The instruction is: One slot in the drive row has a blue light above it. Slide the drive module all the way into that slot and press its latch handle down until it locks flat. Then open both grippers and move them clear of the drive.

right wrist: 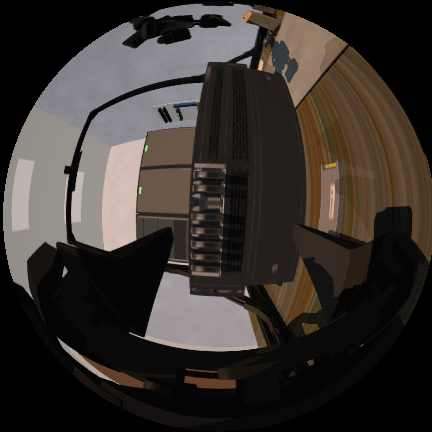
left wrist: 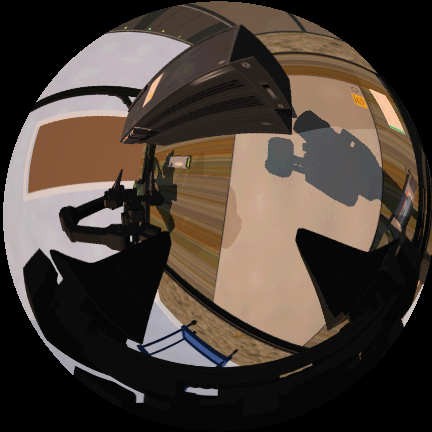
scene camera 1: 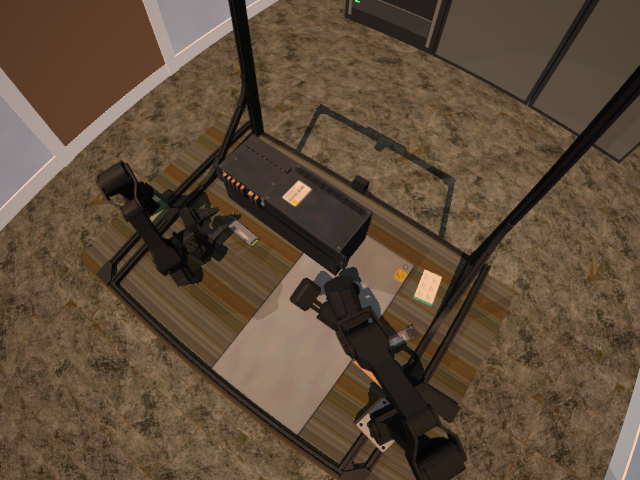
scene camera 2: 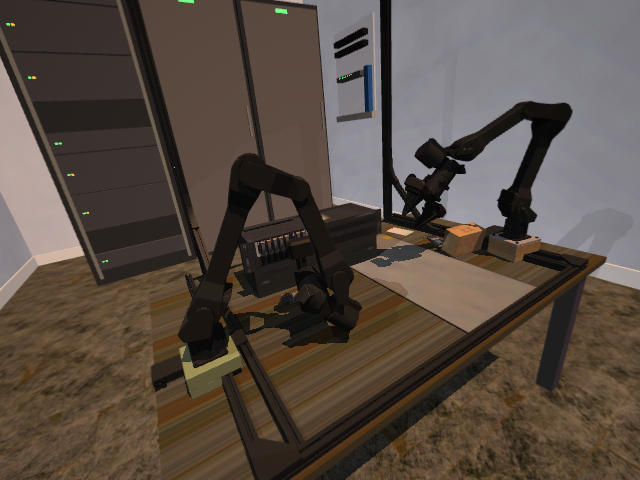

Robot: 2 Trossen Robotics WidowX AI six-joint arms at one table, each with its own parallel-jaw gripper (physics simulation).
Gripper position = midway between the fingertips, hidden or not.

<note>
The left gripper (scene camera 2: 409,221) is open, holding nothing. The right gripper (scene camera 1: 222,217) is open, holding nothing. Also in view: a grey mat (right wrist: 302,61).
The left gripper shows as well in the right wrist view (right wrist: 213,23), in the left wrist view (left wrist: 235,236) and in scene camera 1 (scene camera 1: 311,299). The right gripper also shows in the right wrist view (right wrist: 235,232) and in the left wrist view (left wrist: 136,169).
</note>
